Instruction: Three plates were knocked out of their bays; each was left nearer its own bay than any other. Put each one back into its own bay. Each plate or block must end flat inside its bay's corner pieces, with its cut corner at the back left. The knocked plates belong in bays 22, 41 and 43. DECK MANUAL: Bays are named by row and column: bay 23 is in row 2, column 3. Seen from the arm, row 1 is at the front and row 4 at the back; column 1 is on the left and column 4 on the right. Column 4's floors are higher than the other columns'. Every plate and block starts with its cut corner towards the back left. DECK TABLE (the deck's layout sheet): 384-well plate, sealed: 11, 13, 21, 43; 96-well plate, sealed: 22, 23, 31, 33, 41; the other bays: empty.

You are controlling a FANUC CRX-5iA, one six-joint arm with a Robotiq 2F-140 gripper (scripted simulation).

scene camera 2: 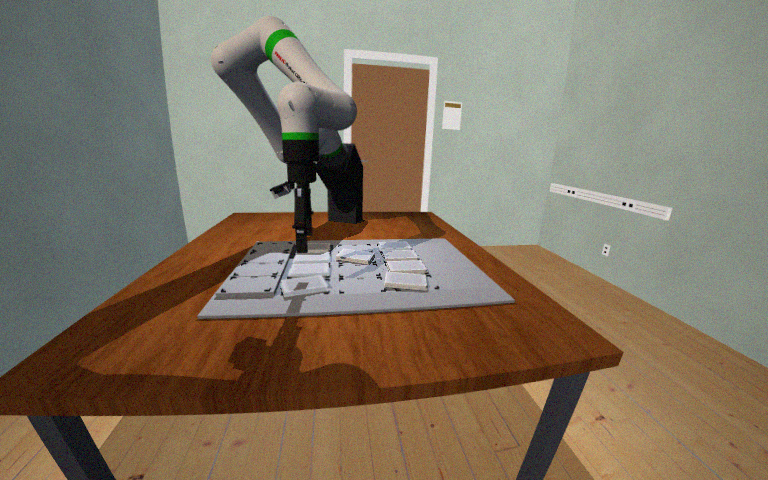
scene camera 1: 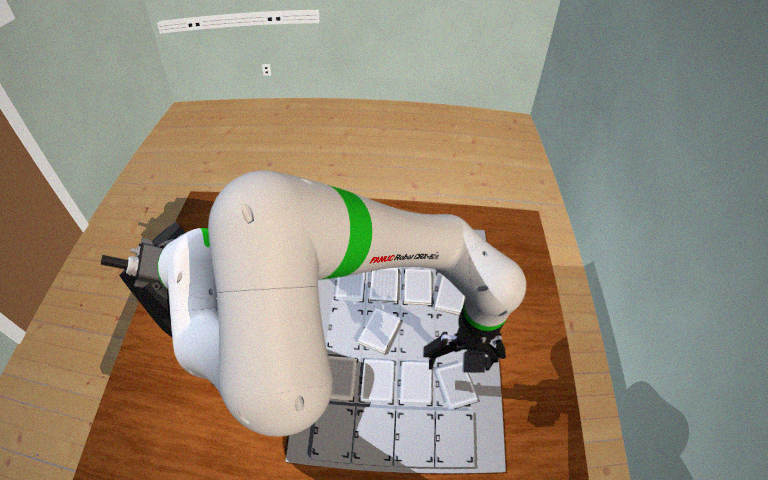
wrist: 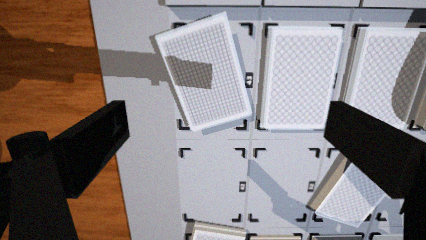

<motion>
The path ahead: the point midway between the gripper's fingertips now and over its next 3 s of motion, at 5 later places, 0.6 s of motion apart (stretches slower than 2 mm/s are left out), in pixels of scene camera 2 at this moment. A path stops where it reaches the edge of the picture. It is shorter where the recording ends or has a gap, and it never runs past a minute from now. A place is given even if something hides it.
My gripper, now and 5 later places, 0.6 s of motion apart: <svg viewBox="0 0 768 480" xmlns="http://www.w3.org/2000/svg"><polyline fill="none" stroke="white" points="305,243 328,242 350,242 371,241 393,241 401,243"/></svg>
</motion>
